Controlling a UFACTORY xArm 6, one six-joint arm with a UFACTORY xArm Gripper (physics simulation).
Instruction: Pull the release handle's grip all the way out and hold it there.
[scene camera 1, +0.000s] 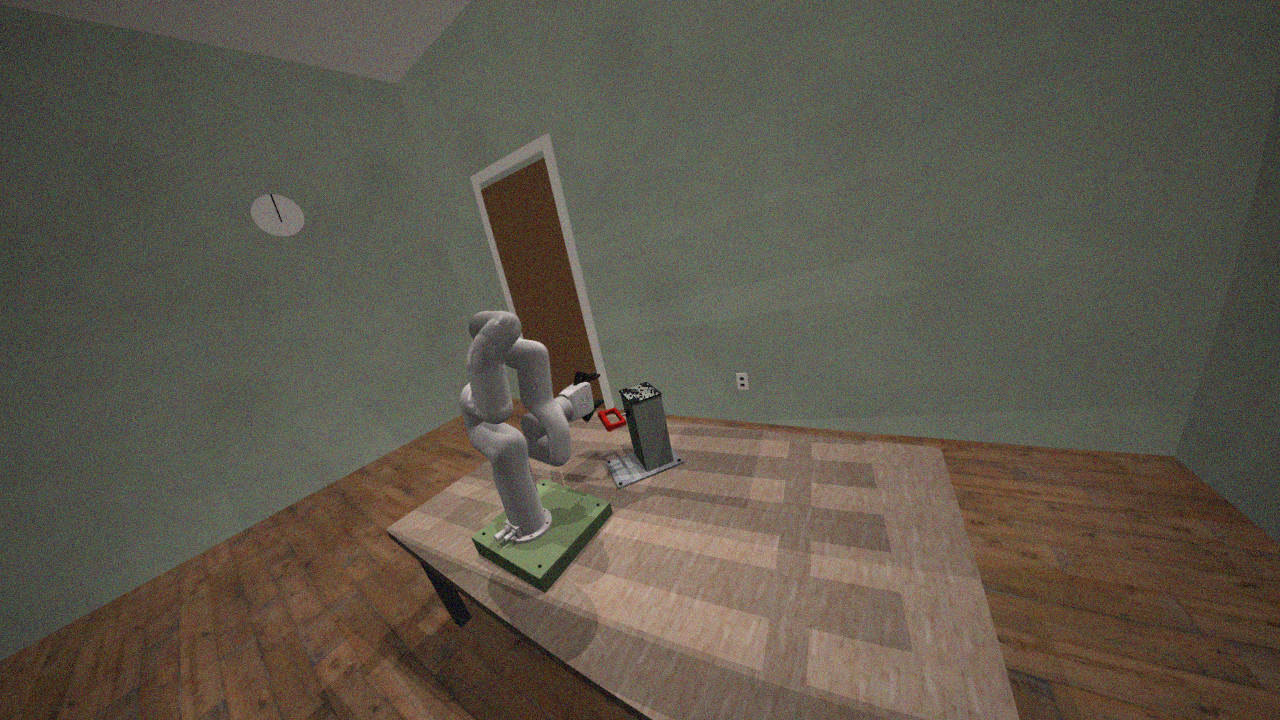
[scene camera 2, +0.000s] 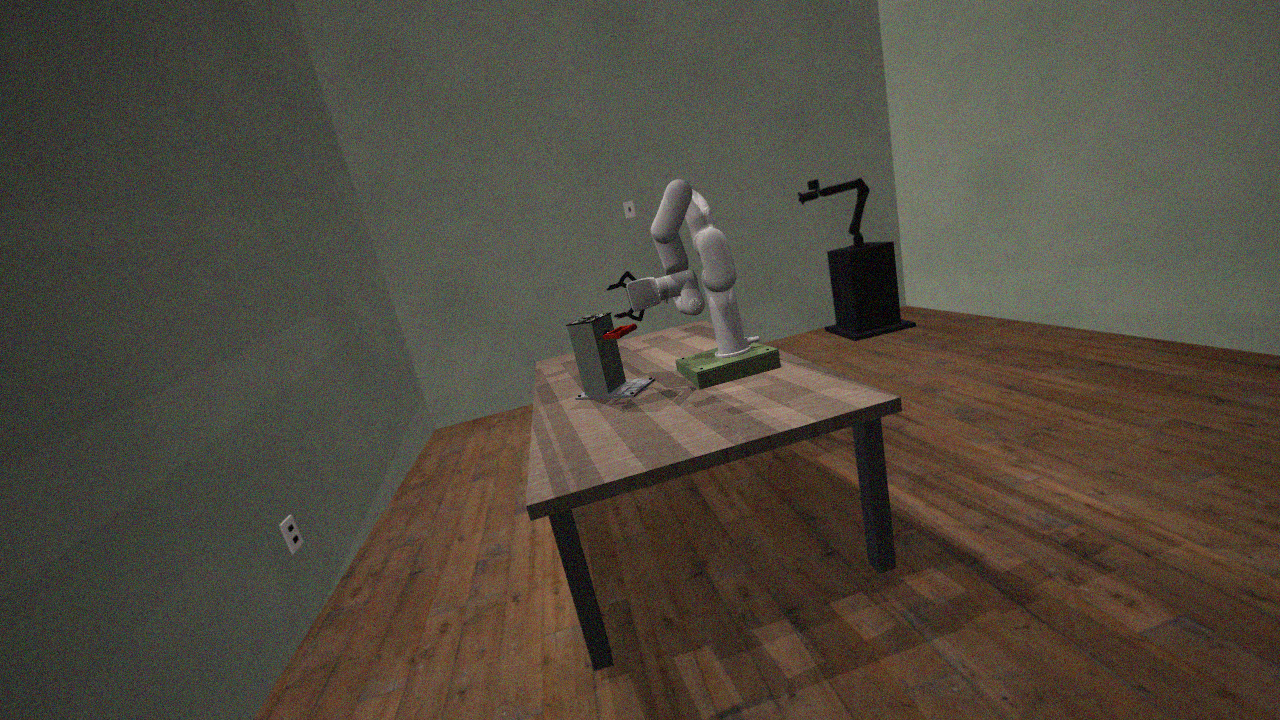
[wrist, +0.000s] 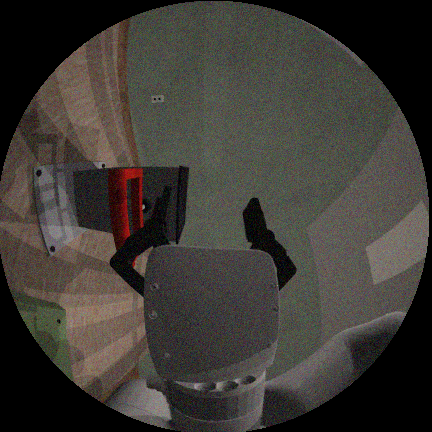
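Note:
The release handle's red, square, ring-shaped grip (scene camera 1: 603, 420) (scene camera 2: 619, 332) (wrist: 117, 200) juts from the side of a tall grey post (scene camera 1: 650, 434) (scene camera 2: 592, 358) (wrist: 92, 195), near its top. A short stretch of rod shows between the grip and the post. My gripper (scene camera 1: 593, 397) (scene camera 2: 614, 301) (wrist: 210, 199) is open and empty. It is on the grip's side of the post and a little higher than the grip, with its fingers one above the other. In the wrist view the lower finger overlaps the post's dark face and part of the grip; the grip is not between the fingers.
The post stands on a pale bolted plate (scene camera 1: 626, 472) (scene camera 2: 637, 385) (wrist: 47, 215) on the wooden table (scene camera 1: 716, 573) (scene camera 2: 662, 438). My arm's green base block (scene camera 1: 572, 528) (scene camera 2: 733, 367) (wrist: 47, 325) is on the same table. A black arm on a black pedestal (scene camera 2: 863, 286) stands apart on the floor.

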